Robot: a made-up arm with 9 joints.
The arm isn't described. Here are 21 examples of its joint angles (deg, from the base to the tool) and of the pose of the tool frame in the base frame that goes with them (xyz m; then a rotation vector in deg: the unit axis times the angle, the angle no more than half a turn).
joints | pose
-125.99 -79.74 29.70 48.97 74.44 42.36 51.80 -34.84 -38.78 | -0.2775 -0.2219 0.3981 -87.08 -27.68 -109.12
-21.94 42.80 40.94 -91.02 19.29 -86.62 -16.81 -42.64 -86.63 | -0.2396 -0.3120 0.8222 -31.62 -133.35 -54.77
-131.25 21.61 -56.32 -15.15 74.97 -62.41 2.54 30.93 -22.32 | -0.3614 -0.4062 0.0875 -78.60 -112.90 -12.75
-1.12 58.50 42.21 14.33 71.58 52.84 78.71 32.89 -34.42 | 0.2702 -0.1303 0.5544 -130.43 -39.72 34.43
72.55 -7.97 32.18 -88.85 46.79 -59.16 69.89 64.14 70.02 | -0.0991 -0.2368 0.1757 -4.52 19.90 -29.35
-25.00 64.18 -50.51 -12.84 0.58 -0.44 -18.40 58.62 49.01 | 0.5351 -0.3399 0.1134 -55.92 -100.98 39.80
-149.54 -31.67 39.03 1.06 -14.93 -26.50 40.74 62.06 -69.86 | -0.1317 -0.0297 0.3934 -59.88 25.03 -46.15
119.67 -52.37 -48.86 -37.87 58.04 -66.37 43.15 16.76 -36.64 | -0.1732 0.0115 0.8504 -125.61 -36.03 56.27
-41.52 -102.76 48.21 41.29 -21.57 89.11 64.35 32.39 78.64 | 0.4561 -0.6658 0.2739 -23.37 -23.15 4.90
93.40 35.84 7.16 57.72 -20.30 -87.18 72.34 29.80 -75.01 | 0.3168 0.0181 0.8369 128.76 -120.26 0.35
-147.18 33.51 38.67 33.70 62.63 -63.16 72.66 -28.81 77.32 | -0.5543 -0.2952 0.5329 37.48 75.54 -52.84
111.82 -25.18 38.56 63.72 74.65 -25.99 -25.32 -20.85 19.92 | 0.0242 -0.4562 0.8933 -27.07 57.62 26.31
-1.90 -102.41 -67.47 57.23 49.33 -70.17 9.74 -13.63 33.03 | 0.1869 -0.8258 0.0105 56.68 31.70 49.36
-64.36 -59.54 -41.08 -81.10 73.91 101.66 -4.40 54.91 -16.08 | 0.1099 -0.4107 0.2988 2.83 -14.67 29.26
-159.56 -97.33 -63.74 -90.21 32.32 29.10 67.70 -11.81 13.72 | -0.0278 0.0672 0.5026 -33.25 72.93 -141.76
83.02 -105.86 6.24 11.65 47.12 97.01 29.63 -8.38 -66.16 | 0.3677 -0.6610 0.4598 -91.95 93.09 52.90
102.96 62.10 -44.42 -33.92 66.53 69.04 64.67 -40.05 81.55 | -0.1652 -0.2394 0.1833 -5.90 -76.80 -53.39
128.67 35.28 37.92 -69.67 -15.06 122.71 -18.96 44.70 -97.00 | 0.1245 -0.2562 0.6738 72.66 -117.29 94.09
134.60 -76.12 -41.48 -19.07 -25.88 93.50 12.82 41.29 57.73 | -0.2305 -0.6169 0.4716 5.27 115.92 71.84
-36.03 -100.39 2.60 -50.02 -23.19 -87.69 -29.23 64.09 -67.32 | 0.3334 -0.0800 0.7008 -62.75 34.35 -148.75
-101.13 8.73 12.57 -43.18 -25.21 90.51 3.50 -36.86 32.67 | -0.2216 -0.1063 -0.2235 129.20 75.61 31.15
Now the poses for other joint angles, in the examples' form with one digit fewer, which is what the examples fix.
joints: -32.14 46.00 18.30 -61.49 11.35 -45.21 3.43 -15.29 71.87
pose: -0.166 -0.499 0.446 -2.6 30.0 7.2
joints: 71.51 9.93 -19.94 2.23 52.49 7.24 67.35 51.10 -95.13
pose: 0.275 -0.276 0.522 17.2 75.6 73.0
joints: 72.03 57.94 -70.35 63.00 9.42 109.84 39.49 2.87 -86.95
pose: -0.141 -0.076 0.199 46.5 28.1 -38.0
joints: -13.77 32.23 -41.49 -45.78 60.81 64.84 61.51 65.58 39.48
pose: 0.125 -0.280 0.411 -122.5 56.8 -5.8
